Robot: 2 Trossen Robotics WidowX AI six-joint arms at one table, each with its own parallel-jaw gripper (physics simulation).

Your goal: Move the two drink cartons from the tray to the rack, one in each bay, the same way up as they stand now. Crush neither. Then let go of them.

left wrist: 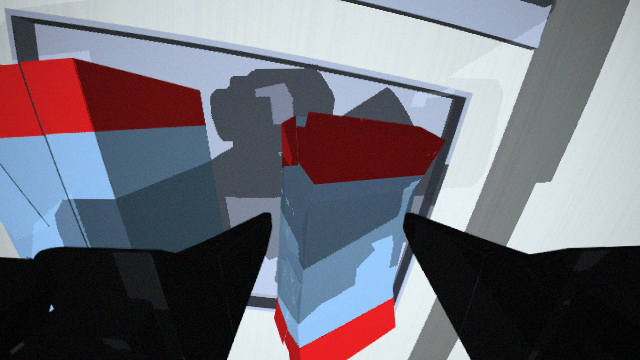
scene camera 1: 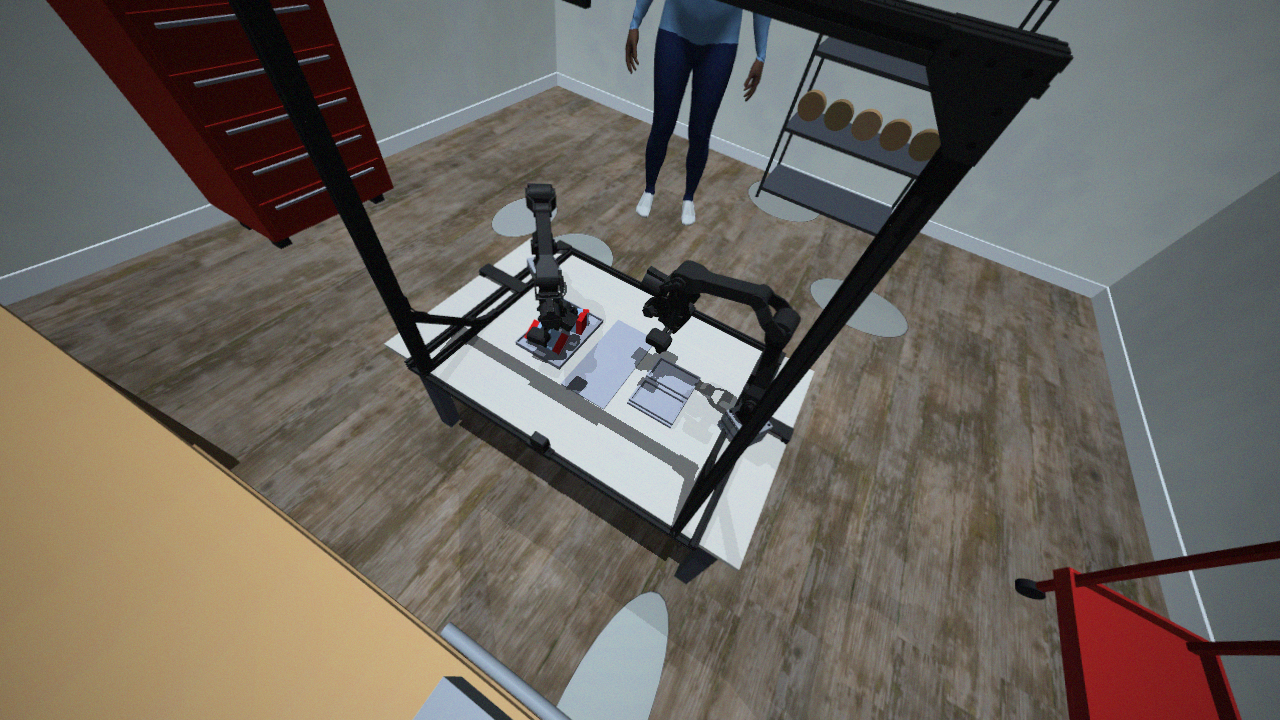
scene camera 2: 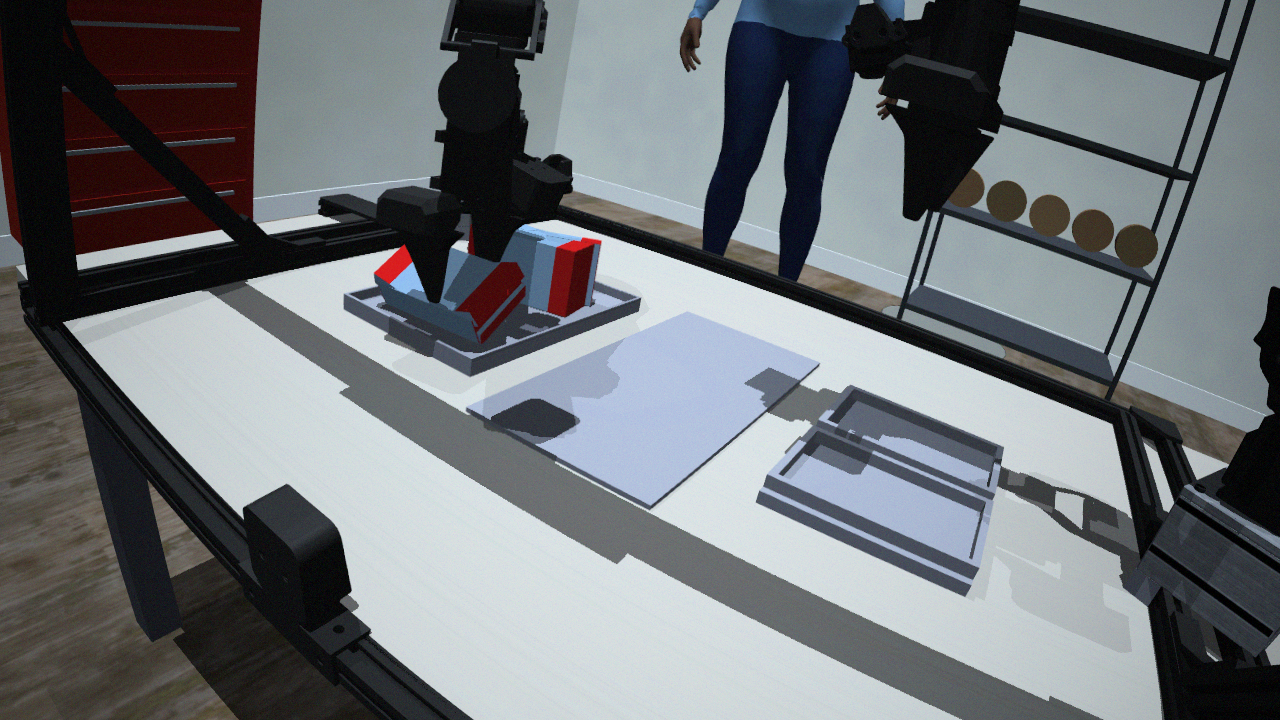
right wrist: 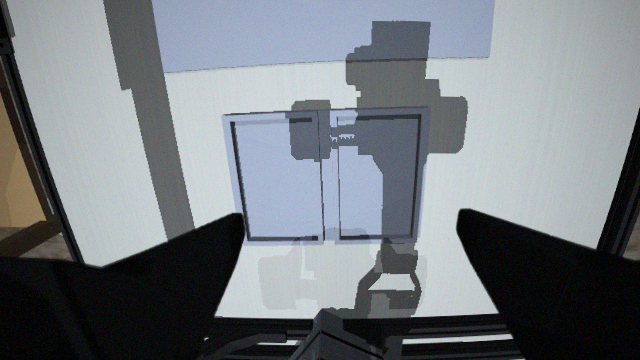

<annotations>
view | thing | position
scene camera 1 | left gripper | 550, 338
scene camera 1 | right gripper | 665, 342
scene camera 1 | flat grey mat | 601, 373
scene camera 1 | shallow walled tray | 575, 341
</annotations>
